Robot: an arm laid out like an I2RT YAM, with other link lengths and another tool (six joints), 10 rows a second.
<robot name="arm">
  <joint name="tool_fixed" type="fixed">
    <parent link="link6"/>
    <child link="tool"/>
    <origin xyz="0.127 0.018 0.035" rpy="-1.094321 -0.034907 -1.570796"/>
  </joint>
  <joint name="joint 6" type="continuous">
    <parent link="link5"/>
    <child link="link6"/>
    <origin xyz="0.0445 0 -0.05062" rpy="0 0 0"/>
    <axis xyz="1 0 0"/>
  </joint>
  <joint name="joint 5" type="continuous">
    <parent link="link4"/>
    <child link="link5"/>
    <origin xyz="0.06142 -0.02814 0.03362" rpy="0 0 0"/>
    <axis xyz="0 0 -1"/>
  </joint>
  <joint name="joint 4" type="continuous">
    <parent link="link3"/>
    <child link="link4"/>
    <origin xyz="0.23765 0.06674 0.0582" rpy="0 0 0"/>
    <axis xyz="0 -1 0"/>
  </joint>
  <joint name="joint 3" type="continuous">
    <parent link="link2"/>
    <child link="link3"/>
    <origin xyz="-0.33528 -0.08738 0" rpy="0 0 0"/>
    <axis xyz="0 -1 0"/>
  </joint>
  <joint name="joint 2" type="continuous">
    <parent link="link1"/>
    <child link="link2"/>
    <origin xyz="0.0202 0.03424 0.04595" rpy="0 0 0"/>
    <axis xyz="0 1 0"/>
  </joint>
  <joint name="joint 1" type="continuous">
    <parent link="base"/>
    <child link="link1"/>
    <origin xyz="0 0 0.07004" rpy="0 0 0"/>
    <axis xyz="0 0 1"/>
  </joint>
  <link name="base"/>
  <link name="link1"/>
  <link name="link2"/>
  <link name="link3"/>
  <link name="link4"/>
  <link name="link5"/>
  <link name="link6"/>
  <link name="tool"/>
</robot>
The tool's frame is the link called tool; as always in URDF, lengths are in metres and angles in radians. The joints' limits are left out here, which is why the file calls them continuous.
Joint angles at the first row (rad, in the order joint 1, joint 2, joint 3, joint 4, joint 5, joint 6):
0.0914, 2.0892, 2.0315, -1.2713, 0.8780, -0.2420
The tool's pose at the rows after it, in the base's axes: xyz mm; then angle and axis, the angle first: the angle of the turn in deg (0 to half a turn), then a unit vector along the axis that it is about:
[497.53 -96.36 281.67 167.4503 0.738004 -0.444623 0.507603]
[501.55 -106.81 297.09 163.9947 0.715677 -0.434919 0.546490]
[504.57 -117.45 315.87 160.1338 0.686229 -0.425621 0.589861]
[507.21 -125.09 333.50 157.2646 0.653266 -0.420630 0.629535]
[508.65 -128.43 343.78 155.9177 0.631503 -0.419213 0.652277]
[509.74 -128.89 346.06 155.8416 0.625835 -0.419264 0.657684]
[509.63 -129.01 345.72 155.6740 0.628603 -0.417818 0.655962]
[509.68 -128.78 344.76 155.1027 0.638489 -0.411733 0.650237]
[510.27 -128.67 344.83 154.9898 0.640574 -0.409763 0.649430]
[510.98 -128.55 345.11 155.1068 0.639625 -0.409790 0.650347]
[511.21 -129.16 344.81 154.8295 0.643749 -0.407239 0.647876]
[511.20 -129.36 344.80 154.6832 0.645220 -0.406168 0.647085]
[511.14 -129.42 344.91 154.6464 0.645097 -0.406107 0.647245]
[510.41 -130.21 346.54 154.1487 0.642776 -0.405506 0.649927]
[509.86 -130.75 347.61 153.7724 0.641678 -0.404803 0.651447]
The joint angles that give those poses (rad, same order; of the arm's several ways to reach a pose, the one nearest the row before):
0.0914, 2.0891, 2.0315, -1.2461, 0.9691, -0.2382
0.0925, 2.0892, 2.0315, -1.2049, 1.0706, -0.2383
0.0929, 2.0891, 2.0315, -1.1542, 1.1851, -0.2386
0.0929, 2.0891, 2.0315, -1.0946, 1.2819, -0.2390
0.0933, 2.0892, 2.0315, -1.0538, 1.3346, -0.2398
0.0933, 2.0892, 2.0316, -1.0374, 1.3437, -0.2440
0.0929, 2.0891, 2.0315, -1.0375, 1.3434, -0.2515
0.0929, 2.0892, 2.0315, -1.0340, 1.3430, -0.2821
0.0929, 2.0891, 2.0315, -1.0267, 1.3434, -0.2951
0.0929, 2.0891, 2.0315, -1.0199, 1.3430, -0.2988
0.0914, 2.0891, 2.0315, -1.0141, 1.3426, -0.3165
0.0910, 2.0892, 2.0316, -1.0127, 1.3434, -0.3225
0.0910, 2.0891, 2.0315, -1.0126, 1.3441, -0.3225
0.0910, 2.0892, 2.0316, -1.0123, 1.3552, -0.3213
0.0910, 2.0892, 2.0316, -1.0123, 1.3628, -0.3218

